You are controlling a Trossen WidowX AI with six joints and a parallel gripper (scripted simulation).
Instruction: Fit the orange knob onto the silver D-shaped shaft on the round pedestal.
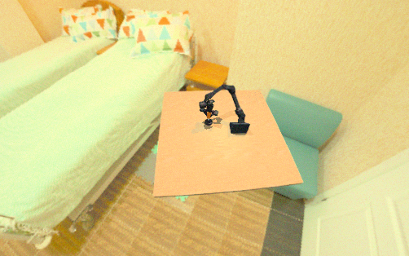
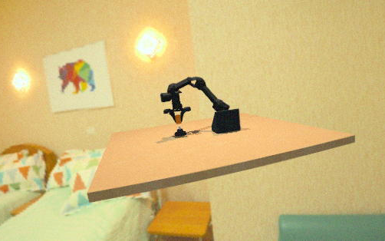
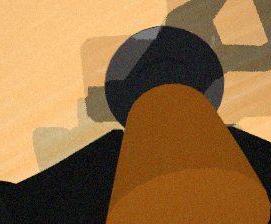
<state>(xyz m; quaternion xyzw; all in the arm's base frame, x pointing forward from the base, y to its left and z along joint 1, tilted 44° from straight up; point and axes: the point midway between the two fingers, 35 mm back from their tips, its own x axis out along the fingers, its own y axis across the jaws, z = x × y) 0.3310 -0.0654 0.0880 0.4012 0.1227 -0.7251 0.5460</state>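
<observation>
The shaft is 6 cm below my gripper tip. Also, from my gripper tip: orange knob (3 cm above).
</observation>
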